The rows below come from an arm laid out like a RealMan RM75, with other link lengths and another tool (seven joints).
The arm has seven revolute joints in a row. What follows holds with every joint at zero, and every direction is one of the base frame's.
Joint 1 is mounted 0.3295 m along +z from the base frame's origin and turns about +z.
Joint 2 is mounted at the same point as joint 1 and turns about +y.
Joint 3 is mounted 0.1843 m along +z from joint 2 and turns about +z.
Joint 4 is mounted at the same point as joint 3 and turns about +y.
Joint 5 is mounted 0.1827 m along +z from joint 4 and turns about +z.
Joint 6 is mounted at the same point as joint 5 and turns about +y.
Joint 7 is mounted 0.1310 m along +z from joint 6 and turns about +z.
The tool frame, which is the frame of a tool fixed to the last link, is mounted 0.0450 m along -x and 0.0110 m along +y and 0.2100 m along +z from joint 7; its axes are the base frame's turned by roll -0.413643, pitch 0.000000 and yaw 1.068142 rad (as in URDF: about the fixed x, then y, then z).
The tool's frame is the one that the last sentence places.
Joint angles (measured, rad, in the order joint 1, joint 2, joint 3, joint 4, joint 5, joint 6, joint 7), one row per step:
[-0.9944 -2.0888 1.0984 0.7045 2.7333 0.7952 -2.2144]
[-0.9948 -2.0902 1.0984 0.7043 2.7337 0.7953 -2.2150]
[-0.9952 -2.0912 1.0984 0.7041 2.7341 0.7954 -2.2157]
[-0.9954 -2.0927 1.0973 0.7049 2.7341 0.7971 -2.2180]
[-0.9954 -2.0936 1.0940 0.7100 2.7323 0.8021 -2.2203]
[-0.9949 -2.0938 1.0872 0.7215 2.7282 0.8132 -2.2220]
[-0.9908 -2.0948 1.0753 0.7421 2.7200 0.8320 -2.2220]
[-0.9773 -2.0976 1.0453 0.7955 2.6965 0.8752 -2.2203]
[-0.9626 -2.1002 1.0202 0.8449 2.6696 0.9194 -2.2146]
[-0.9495 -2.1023 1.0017 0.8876 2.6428 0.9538 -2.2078]
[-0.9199 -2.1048 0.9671 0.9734 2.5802 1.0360 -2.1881]
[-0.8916 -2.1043 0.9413 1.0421 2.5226 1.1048 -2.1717]
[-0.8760 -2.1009 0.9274 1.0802 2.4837 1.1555 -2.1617]
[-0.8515 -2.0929 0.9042 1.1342 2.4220 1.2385 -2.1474]
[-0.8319 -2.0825 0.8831 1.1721 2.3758 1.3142 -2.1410]
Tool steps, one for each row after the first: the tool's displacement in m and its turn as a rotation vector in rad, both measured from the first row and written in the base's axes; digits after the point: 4 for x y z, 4 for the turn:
[0.0003 -0.0004 -0.0008 -0.0012 -0.0007 0.0002]
[0.0006 -0.0007 -0.0013 -0.0020 -0.0013 0.0004]
[0.0011 -0.0014 -0.0022 -0.0030 -0.0043 0.0026]
[0.0028 -0.0016 -0.0025 -0.0029 -0.0105 0.0045]
[0.0061 -0.0016 -0.0019 -0.0021 -0.0210 0.0062]
[0.0107 -0.0020 -0.0011 -0.0015 -0.0389 0.0096]
[0.0223 -0.0024 0.0023 0.0038 -0.0856 0.0158]
[0.0328 -0.0047 0.0048 0.0023 -0.1280 0.0192]
[0.0428 -0.0059 0.0075 0.0022 -0.1639 0.0161]
[0.0628 -0.0126 0.0123 -0.0123 -0.2340 0.0051]
[0.0786 -0.0195 0.0176 -0.0263 -0.2902 -0.0085]
[0.0885 -0.0265 0.0198 -0.0452 -0.3225 -0.0185]
[0.1026 -0.0395 0.0238 -0.0791 -0.3709 -0.0342]
[0.1110 -0.0528 0.0272 -0.1131 -0.4056 -0.0407]

